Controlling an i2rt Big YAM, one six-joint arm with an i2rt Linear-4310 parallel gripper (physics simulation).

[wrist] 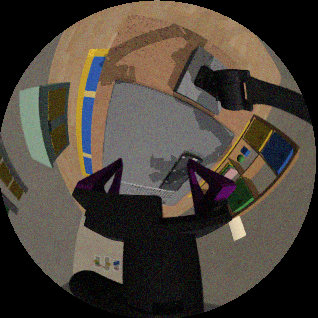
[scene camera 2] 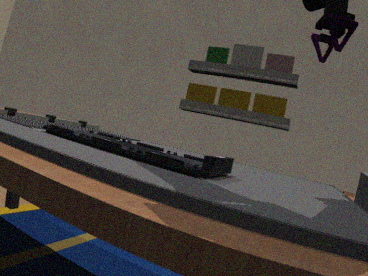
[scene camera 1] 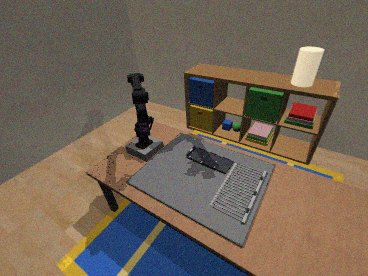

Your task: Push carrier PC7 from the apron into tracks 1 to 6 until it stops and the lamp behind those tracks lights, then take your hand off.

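Pixels of known places: gripper, fingertip midpoint: (wrist: 154, 161) (scene camera 2: 329, 57) (scene camera 1: 146, 134); arm's base, link origin: (wrist: 209, 81) (scene camera 1: 144, 144).
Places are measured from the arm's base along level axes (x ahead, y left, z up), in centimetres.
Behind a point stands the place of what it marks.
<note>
A long dark assembly (scene camera 1: 210, 159) @(x 51.6, y 12.5, z -3.8 cm) (scene camera 2: 125, 148) @(x 48.4, y 17.9, z -3.8 cm) (wrist: 176, 172) @(x 48.4, y 9.7, z -3.8 cm) lies on the grey board (scene camera 1: 165, 172) @(x 29.4, y -12.8, z -5.3 cm) (scene camera 2: 280, 187) @(x 25.7, y 5.2, z -4.9 cm) (wrist: 145, 115) @(x 23.1, y -16.7, z -4.9 cm), its far end at the near corner of the light parallel tracks (scene camera 1: 239, 192) @(x 79.3, y -4.8, z -4.7 cm) (wrist: 150, 191) @(x 73.8, y 1.5, z -5.2 cm). Carrier and apron cannot be told apart in it, and no PC7 label or track numbers can be read. Small dark blocks stand along the tracks' far rail; one block (scene camera 1: 255, 193) @(x 88.0, y -2.6, z -2.6 cm) shows no lit lamp. My gripper (scene camera 2: 331, 56) @(x 20.7, y -14.7, z 25.7 cm) (wrist: 154, 161) @(x 20.7, y -14.7, z 25.7 cm) is open and empty, high above the board and apart from the dark assembly.
The arm's grey base (scene camera 1: 144, 148) @(x 4.6, y -4.8, z 0.8 cm) (wrist: 187, 82) @(x 5.0, y -7.7, z 0.6 cm) stands beside the board on the wooden table (scene camera 1: 300, 215) @(x 112.7, y -2.3, z -6.2 cm). A cube shelf (scene camera 1: 260, 80) with bins and books stands behind the table, a white cylinder (scene camera 1: 307, 67) on top. Wall shelves (scene camera 2: 240, 74) show in scene camera 2.
</note>
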